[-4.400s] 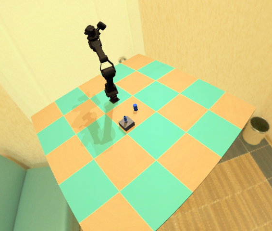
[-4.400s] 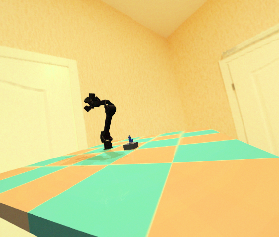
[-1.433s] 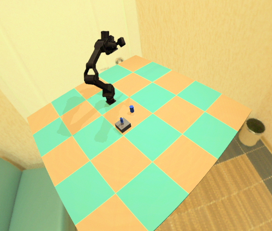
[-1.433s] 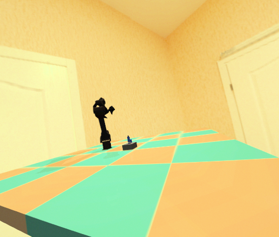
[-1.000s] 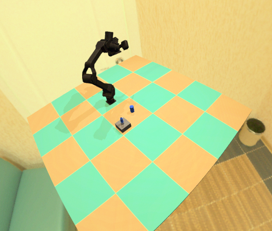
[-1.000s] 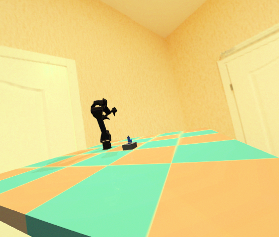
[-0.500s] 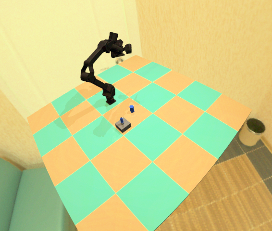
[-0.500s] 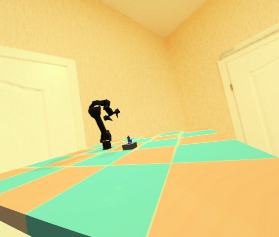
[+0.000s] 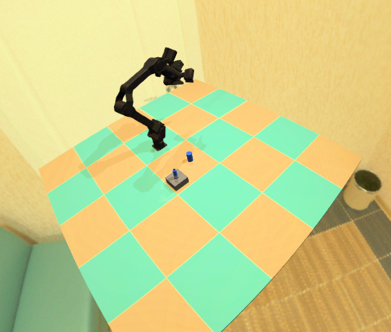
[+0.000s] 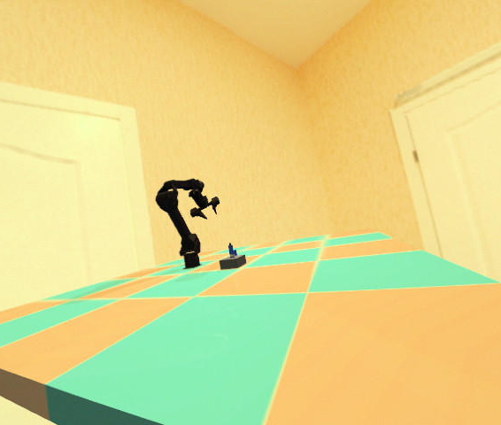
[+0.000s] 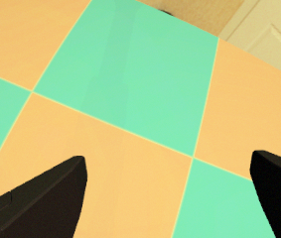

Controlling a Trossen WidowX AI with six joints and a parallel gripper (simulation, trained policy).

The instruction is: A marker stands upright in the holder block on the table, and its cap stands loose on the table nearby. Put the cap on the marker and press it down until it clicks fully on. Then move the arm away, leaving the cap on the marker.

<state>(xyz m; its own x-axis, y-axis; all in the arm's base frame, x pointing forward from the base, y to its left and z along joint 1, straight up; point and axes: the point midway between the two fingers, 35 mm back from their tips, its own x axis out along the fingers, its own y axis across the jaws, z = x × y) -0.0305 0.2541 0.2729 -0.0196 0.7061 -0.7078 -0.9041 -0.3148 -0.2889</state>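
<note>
Right now the blue cap is 240 mm ahead of my gripper tip, 230 mm to the right of it and 220 mm below it. Round my gripper tip: dark grey holder block 370 mm to the right, 310 mm ahead, 230 mm below.
</note>
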